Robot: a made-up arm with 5 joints. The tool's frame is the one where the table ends. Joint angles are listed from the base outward.
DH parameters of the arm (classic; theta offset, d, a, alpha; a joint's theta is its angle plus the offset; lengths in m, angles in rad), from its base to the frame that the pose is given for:
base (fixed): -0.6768 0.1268 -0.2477 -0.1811
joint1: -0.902 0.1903 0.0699 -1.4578
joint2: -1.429 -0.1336 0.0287 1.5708
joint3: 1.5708 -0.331 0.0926 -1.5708
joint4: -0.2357 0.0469 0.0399 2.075
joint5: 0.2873 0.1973 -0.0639 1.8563
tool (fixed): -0.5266 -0.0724 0 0
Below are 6 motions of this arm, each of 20 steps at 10 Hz.
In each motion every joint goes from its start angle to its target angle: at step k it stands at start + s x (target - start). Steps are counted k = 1, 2, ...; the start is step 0. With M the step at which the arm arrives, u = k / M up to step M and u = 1 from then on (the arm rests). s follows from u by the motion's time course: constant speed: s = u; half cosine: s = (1 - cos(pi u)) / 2; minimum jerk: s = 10 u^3 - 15 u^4 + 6 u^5.
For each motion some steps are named. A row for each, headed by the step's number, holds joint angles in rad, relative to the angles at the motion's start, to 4 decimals.
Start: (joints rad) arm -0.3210 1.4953 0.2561 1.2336 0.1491
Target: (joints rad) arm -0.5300 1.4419 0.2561 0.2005 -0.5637
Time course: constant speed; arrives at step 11
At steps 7, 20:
7: -0.1330 -0.0340 0.0000 -0.6574 -0.4536
20: -0.2090 -0.0534 0.0000 -1.0331 -0.7128

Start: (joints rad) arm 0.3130 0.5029 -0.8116 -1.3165 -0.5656
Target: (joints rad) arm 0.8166 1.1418 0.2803 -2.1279 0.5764
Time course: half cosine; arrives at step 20
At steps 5, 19, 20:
5: 0.0738 0.0936 0.1599 -0.1188 0.1672
19: 0.5005 0.6350 1.0852 -0.8064 1.1350
20: 0.5036 0.6389 1.0919 -0.8114 1.1420

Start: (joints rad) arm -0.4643 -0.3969 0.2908 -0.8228 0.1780
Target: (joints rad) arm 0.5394 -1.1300 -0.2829 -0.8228 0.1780
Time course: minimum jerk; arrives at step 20
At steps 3, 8, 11, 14, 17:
3: 0.0267 -0.0195 -0.0153 0.0000 0.0000
8: 0.3186 -0.2327 -0.1821 0.0000 0.0000
11: 0.5953 -0.4348 -0.3403 0.0000 0.0000
14: 0.8400 -0.6135 -0.4801 0.0000 0.0000
17: 0.9770 -0.7136 -0.5584 0.0000 0.0000

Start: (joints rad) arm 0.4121 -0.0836 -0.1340 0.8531 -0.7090
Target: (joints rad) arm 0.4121 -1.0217 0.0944 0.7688 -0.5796
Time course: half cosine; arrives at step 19
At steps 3, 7, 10, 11, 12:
3: 0.0000 -0.0565 0.0138 -0.0051 0.0078
7: 0.0000 -0.2806 0.0683 -0.0252 0.0387
10: 0.0000 -0.5078 0.1236 -0.0456 0.0700
11: 0.0000 -0.5842 0.1422 -0.0525 0.0806
12: 0.0000 -0.6575 0.1601 -0.0591 0.0907

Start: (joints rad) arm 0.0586 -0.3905 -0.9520 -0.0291 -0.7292
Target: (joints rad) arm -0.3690 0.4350 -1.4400 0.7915 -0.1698
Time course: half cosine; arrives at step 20
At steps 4, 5, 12, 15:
4: -0.0408 0.0788 -0.0466 0.0784 0.0534
5: -0.0626 0.1209 -0.0715 0.1202 0.0819
12: -0.2799 0.5403 -0.3194 0.5371 0.3661
15: -0.3650 0.7046 -0.4165 0.7004 0.4775

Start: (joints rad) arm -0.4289 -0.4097 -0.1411 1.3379 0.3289
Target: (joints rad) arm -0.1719 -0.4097 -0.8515 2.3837 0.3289
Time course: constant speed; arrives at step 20
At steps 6, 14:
6: 0.0771 0.0000 -0.2131 0.3137 0.0000
14: 0.1799 0.0000 -0.4973 0.7321 0.0000

